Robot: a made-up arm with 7 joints.
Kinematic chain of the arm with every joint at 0, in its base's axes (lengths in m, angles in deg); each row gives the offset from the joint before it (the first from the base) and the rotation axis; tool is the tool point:
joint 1: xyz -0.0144 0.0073 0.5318 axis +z
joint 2: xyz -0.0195 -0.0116 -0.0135 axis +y
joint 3: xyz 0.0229 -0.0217 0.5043 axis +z
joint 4: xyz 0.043 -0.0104 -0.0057 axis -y
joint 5: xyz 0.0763 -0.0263 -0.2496 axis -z
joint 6: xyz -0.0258 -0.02 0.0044 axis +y
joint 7: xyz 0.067 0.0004 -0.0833 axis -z
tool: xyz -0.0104 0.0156 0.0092
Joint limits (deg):
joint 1: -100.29..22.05
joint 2: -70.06..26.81
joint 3: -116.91..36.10
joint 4: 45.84..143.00
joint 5: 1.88..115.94
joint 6: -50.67..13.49
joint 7: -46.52..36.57
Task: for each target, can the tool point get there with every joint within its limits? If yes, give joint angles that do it. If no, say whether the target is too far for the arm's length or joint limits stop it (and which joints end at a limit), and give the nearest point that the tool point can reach.
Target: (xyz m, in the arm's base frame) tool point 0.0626 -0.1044 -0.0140
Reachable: no: joint limits stop it (at a limit: joint 1, joint 2, joint 3, joint 4, joint 5, joint 7) | nearest point -0.2710 -0.3840 0.4517 | short by 0.637 m
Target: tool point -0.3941 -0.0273 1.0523
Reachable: yes | joints -67.03 -4.56 -91.65 70.18 24.53 -43.98 7.54
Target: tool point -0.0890 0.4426 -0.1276
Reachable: no: joint limits stop it (at a limit: joint 1, joint 2, joint 3, joint 4, joint 7) | nearest point -0.1900 0.4635 0.4463 | short by 0.583 m
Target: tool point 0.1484 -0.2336 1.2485
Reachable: yes | joints -32.74 2.36 1.44 120.23 51.55 -25.29 23.68
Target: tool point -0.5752 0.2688 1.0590
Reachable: yes | joints -53.26 -53.66 -56.17 123.24 76.20 6.96 8.80
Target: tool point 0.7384 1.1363 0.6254
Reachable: no: too far | nearest point 0.0531 0.7930 0.6993 | short by 0.770 m
